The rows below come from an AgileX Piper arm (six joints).
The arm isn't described. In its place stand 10 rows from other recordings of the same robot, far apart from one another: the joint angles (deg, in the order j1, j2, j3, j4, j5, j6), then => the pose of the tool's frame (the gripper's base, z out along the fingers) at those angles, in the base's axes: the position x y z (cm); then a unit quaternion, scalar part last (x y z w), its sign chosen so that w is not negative.
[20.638 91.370 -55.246 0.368 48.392 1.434] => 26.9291 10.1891 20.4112 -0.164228 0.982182 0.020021 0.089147
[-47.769 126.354 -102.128 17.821 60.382 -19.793] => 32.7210 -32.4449 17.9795 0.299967 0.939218 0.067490 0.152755
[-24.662 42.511 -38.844 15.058 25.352 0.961] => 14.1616 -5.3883 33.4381 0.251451 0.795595 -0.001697 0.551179
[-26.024 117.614 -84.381 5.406 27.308 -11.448] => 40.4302 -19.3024 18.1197 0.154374 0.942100 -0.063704 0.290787
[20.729 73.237 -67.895 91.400 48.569 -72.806] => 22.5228 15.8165 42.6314 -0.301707 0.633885 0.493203 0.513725
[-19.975 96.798 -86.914 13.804 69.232 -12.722] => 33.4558 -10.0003 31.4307 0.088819 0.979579 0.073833 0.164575
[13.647 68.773 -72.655 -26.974 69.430 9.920] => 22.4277 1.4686 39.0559 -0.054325 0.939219 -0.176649 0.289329
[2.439 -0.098 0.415 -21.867 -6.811 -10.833] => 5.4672 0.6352 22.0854 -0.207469 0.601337 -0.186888 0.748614
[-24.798 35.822 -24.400 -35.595 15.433 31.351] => 11.2299 -6.7411 28.3992 0.196043 0.789316 -0.201567 0.545818
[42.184 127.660 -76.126 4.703 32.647 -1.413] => 30.0177 27.7463 6.6822 -0.339382 0.935582 0.056508 0.079456
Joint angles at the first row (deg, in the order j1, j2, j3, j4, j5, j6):
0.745, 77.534, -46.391, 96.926, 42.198, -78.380
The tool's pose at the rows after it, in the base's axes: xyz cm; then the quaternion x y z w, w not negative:
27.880 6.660 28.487 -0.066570 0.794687 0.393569 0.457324
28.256 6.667 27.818 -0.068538 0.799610 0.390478 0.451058
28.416 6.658 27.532 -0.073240 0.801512 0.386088 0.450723
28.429 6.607 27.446 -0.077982 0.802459 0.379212 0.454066
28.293 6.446 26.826 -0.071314 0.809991 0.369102 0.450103
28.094 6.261 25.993 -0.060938 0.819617 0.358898 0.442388
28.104 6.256 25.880 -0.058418 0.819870 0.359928 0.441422
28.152 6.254 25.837 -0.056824 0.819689 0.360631 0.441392
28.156 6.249 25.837 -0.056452 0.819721 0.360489 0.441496
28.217 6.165 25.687 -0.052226 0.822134 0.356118 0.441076
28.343 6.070 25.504 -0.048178 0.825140 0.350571 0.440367
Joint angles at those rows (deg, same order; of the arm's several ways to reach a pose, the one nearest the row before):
1.090, 79.325, -46.392, 96.926, 42.720, -78.380
1.089, 80.684, -46.391, 96.927, 42.720, -79.317
1.089, 81.246, -46.391, 96.926, 42.616, -80.322
1.088, 81.248, -46.280, 96.927, 42.182, -81.330
1.088, 81.248, -45.227, 96.926, 40.839, -81.695
1.090, 81.338, -43.857, 96.926, 39.329, -81.787
1.088, 81.470, -43.701, 97.276, 39.331, -81.909
1.090, 81.607, -43.703, 97.560, 39.329, -82.027
1.090, 81.606, -43.702, 97.587, 39.293, -82.024
1.089, 81.731, -43.603, 97.677, 38.611, -82.025
1.090, 82.004, -43.615, 97.679, 37.820, -82.038

